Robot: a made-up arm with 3 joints.
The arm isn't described. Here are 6 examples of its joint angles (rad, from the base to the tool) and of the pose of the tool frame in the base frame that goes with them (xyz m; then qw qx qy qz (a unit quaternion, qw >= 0)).
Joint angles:
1: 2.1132 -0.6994 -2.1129
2: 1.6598 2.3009 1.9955
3: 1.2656 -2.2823 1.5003
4: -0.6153 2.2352 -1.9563
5: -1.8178 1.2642 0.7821
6: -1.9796 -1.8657 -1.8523
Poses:
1: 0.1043 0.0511 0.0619 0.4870 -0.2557 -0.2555 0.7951
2: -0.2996 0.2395 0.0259 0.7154 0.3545 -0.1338 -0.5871
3: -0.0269 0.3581 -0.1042 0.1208 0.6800 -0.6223 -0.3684
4: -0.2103 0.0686 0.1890 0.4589 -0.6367 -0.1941 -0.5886
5: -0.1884 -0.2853 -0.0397 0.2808 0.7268 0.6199 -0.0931
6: 0.0900 -0.1102 0.1853 0.3403 -0.6516 0.6648 0.1330
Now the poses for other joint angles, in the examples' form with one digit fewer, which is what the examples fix.
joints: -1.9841 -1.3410 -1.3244
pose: 0.100 -0.091 0.045 0.018 0.726 -0.674 -0.135
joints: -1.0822 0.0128 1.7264
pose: 0.115 -0.285 0.113 0.555 0.339 0.653 0.388
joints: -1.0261 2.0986 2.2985
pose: -0.295 -0.194 0.153 0.211 -0.789 -0.570 0.086
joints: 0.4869 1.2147 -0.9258
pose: -0.218 0.106 0.177 0.652 -0.424 -0.479 -0.407
